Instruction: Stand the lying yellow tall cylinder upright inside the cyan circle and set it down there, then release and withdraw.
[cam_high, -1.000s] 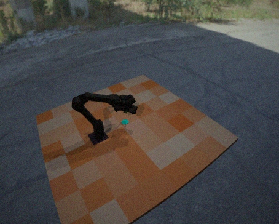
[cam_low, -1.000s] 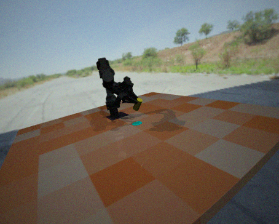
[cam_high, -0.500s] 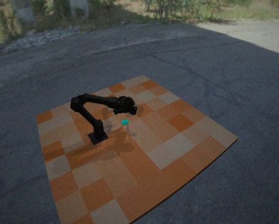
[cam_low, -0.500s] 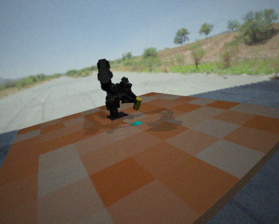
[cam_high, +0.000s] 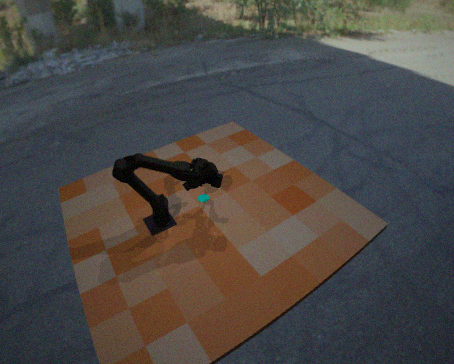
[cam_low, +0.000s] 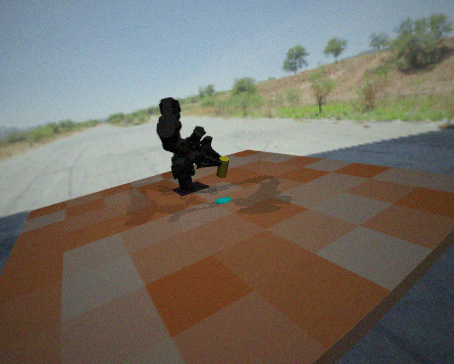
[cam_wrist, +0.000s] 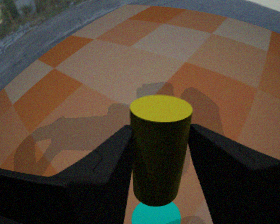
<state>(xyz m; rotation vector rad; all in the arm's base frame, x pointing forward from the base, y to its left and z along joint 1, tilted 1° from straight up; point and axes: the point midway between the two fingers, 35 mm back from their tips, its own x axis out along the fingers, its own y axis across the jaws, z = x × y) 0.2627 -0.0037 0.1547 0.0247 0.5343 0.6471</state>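
Now: gripper tip 15 cm above the cyan circle and 4 cm past it. The rest, counted from my gripper tip: yellow tall cylinder: 2 cm below, 1 cm behind.
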